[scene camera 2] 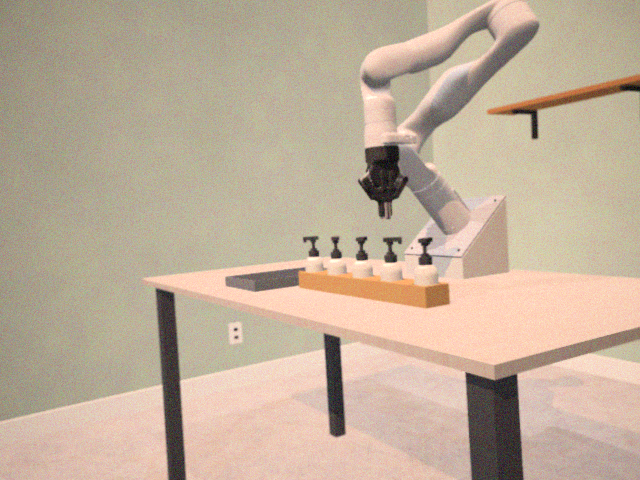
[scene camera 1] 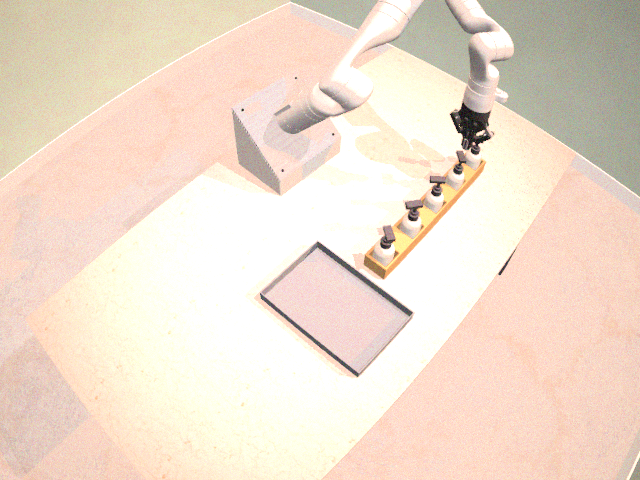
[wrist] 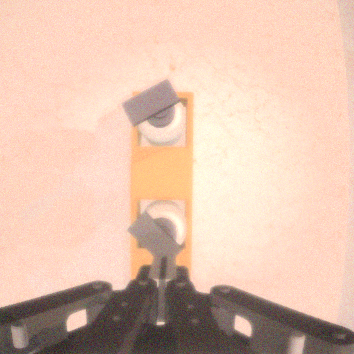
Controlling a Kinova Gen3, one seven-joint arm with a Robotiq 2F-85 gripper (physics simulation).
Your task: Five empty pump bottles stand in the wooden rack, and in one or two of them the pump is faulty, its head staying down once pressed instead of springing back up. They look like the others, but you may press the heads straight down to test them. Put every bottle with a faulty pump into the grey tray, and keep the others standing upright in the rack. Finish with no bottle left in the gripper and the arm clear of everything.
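Where they show: gripper, fingertip midpoint: (scene camera 2: 385,219) (scene camera 1: 465,148) (wrist: 163,271); arm's base, origin of the base link: (scene camera 2: 456,224) (scene camera 1: 291,118).
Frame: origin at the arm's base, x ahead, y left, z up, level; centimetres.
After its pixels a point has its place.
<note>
The wooden rack (scene camera 1: 375,264) {y -25.0, x 37.2, z -10.9 cm} (scene camera 2: 361,287) {y 2.3, x 47.3, z -12.0 cm} (wrist: 162,175) {y 15.3, x 47.2, z -10.1 cm} holds five white bottles with dark pump heads, all upright. My gripper (scene camera 1: 468,144) {y 9.8, x 46.4, z 3.6 cm} (scene camera 2: 385,212) {y 9.8, x 46.4, z 3.6 cm} (wrist: 163,271) {y 9.8, x 46.4, z 3.6 cm} is shut and empty, pointing down above the rack's far half. In scene camera 2 a gap shows between its fingertips and the heads. The fourth bottle from the tray (scene camera 1: 455,178) {y 8.1, x 46.2, z -6.8 cm} (scene camera 2: 391,271) {y 11.8, x 48.0, z -7.9 cm} (wrist: 176,218) {y 11.1, x 47.7, z -6.5 cm} is below it, its head raised. The end bottle (scene camera 1: 473,159) {y 18.8, x 48.8, z -7.2 cm} (scene camera 2: 425,274) {y 22.2, x 50.5, z -7.8 cm} (wrist: 165,136) {y 18.8, x 48.4, z -6.9 cm} has its head raised in scene camera 2. The other three heads are raised too. The grey tray (scene camera 1: 336,310) {y -38.6, x 33.9, z -14.4 cm} (scene camera 2: 253,282) {y -32.7, x 50.6, z -11.9 cm} holds no bottle.
The tray lies beside the rack's near end in scene camera 1. The arm's angled base (scene camera 1: 258,149) {y -13.0, x -2.4, z -2.0 cm} (scene camera 2: 483,240) {y 10.2, x 3.5, z -4.6 cm} stands on the table behind the rack. A wooden wall shelf (scene camera 2: 573,96) is at the right in scene camera 2.
</note>
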